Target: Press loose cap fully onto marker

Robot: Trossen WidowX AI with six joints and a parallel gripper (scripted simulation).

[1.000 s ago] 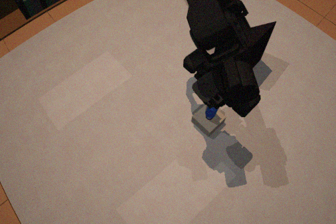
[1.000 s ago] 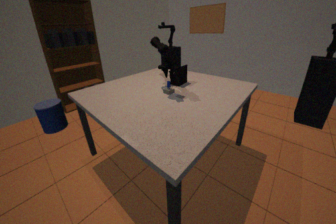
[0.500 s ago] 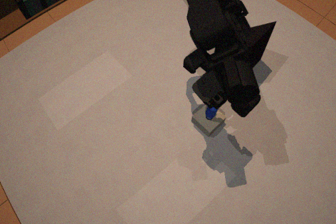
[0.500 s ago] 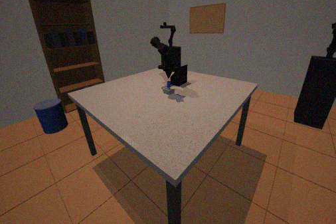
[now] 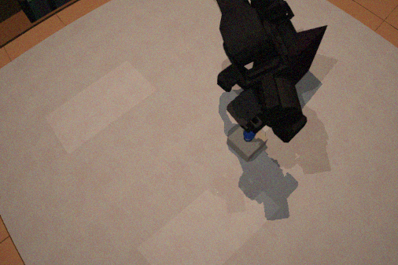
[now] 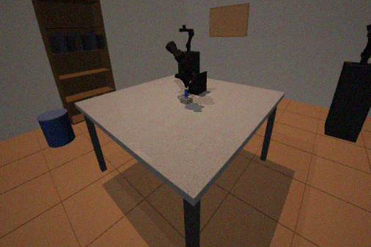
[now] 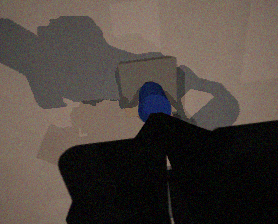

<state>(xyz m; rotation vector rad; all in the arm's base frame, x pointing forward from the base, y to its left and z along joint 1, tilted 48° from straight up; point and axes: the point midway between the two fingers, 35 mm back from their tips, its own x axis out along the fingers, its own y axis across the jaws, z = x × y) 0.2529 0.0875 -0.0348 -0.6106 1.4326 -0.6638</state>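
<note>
Now: gripper tip 40 mm above the marker cap.
</note>
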